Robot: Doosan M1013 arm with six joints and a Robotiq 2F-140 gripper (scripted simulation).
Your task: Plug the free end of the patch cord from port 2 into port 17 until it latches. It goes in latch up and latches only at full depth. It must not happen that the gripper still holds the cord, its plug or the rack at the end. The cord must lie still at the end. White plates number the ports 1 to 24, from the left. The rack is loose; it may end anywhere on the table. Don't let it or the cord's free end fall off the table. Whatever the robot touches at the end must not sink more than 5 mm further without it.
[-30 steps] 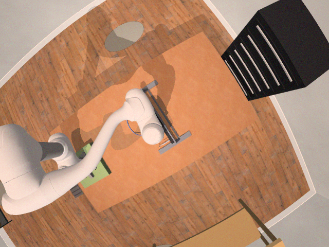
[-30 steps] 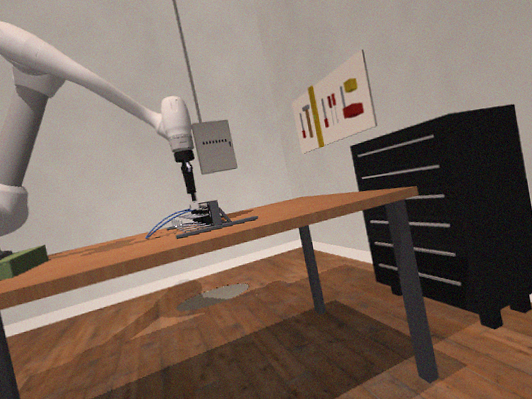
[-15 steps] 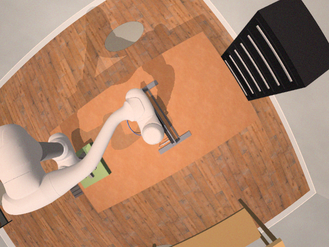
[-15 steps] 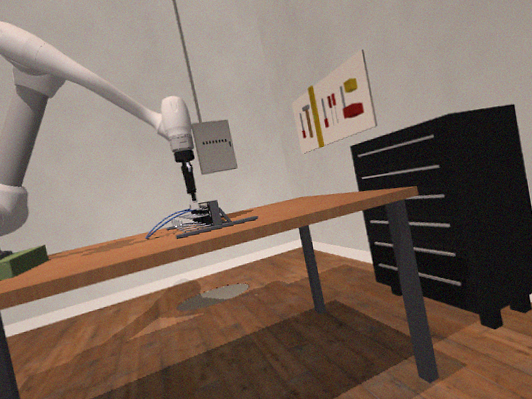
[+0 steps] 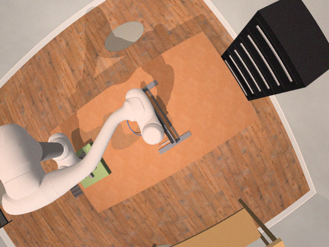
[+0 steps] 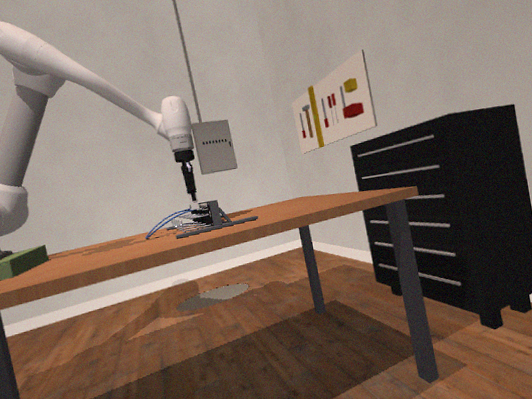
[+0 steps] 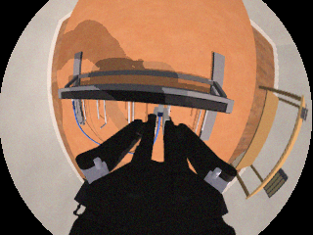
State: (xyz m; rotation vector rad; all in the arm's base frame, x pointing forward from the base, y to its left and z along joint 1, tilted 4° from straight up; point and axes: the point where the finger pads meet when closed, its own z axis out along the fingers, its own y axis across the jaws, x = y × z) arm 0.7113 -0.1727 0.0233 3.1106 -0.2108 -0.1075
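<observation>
My gripper is now 10 mm short of the pale plug and 30 mm above it.
</observation>
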